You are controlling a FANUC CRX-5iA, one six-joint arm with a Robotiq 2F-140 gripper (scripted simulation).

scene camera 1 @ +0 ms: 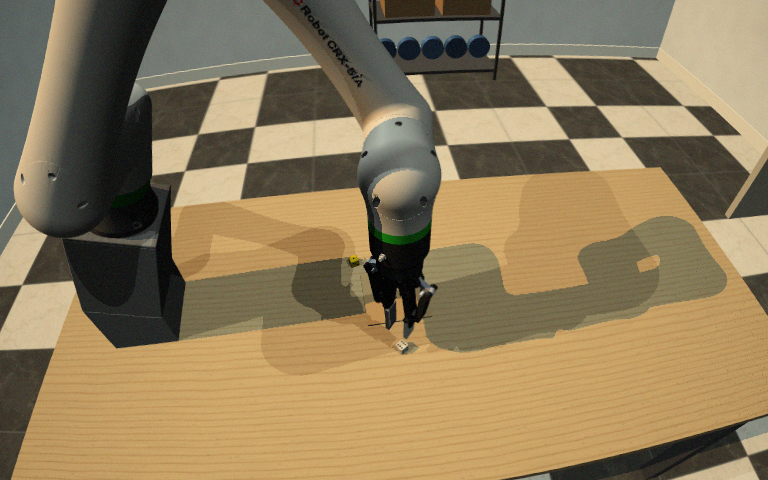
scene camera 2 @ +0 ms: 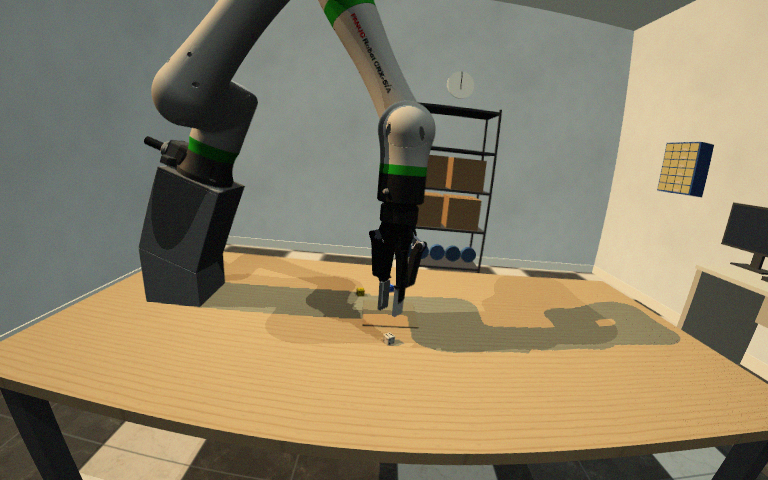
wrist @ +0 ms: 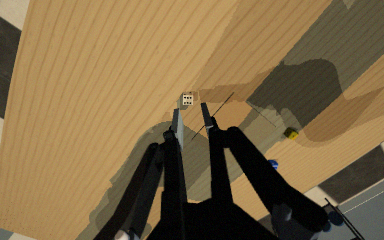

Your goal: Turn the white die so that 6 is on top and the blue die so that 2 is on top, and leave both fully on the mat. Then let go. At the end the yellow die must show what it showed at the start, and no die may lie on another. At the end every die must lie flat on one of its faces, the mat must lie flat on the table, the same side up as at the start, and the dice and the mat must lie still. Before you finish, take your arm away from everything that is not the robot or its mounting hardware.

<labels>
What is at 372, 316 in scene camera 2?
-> A tan mat.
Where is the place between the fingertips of the gripper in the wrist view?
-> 191, 113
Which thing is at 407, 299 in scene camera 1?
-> The gripper.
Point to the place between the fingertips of the gripper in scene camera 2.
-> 389, 311
</labels>
